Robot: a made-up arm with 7 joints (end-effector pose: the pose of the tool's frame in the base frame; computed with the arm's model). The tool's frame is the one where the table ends. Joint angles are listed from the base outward.
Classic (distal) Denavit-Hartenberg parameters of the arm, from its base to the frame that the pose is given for. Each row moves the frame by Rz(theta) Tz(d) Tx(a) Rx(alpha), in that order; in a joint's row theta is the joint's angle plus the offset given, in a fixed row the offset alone. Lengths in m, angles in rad.
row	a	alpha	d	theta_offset
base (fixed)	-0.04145	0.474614	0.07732	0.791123
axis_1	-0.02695	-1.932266	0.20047	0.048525
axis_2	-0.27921	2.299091	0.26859	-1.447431
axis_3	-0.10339	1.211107	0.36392	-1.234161
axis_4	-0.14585	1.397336	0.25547	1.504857
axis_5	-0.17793	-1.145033	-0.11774	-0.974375
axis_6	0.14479	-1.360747	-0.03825	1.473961
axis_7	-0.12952	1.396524	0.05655	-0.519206
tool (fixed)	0	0	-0.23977	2.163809
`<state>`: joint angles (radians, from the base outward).
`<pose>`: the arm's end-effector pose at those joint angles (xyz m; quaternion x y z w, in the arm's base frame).
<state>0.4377 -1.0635 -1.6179 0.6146 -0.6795 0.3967 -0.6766</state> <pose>-0.7674 -0.0551 -0.2382 0.0890 0.8354 0.3242 0.4348</pose>
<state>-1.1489 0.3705 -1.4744 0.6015 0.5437 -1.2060 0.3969</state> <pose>-0.1585 0.4497 0.1725 -0.4283 -0.2929 0.5643 0.6421</pose>
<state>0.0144 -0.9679 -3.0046 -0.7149 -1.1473 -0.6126 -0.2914</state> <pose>0.1597 -0.6324 0.2113 0.6257 -0.6142 -0.4289 0.2173</pose>
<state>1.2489 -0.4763 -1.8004 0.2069 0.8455 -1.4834 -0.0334</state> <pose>-0.1026 -0.3296 0.1114 0.4498 -0.8372 0.0399 0.3083</pose>
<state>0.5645 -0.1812 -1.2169 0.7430 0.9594 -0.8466 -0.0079</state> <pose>-0.4329 -0.0922 0.0313 0.4639 0.8856 0.0083 0.0202</pose>
